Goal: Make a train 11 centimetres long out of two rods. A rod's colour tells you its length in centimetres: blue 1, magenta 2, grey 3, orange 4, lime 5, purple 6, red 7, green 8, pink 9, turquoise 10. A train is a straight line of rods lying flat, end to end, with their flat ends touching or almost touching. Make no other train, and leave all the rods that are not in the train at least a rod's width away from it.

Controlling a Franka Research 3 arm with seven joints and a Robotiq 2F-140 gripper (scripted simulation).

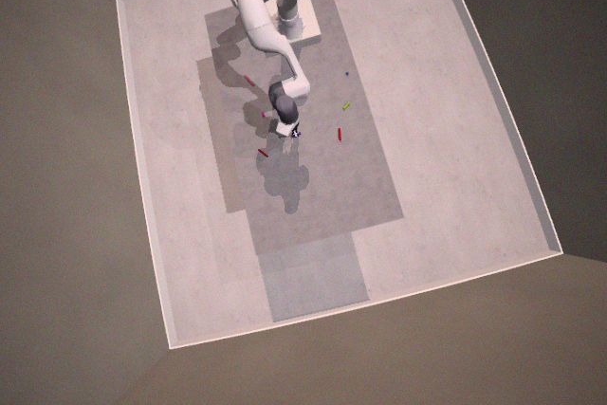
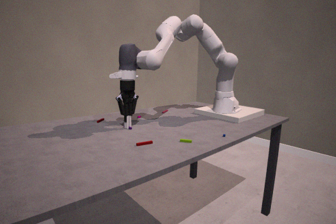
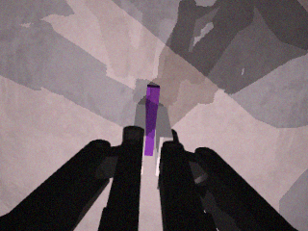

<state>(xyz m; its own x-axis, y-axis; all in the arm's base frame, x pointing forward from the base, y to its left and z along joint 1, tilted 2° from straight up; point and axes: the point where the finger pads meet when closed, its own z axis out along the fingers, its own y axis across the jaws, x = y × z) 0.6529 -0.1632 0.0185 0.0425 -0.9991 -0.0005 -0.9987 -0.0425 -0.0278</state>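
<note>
The lime rod is 340 mm to the left of my hand, 80 mm behind it and 30 mm below it. The rest, counted from my hand: red rod 250 mm to the left, 80 mm ahead, 30 mm below; magenta rod 190 mm behind, 160 mm to the right, 30 mm below; purple rod 30 mm below.
</note>
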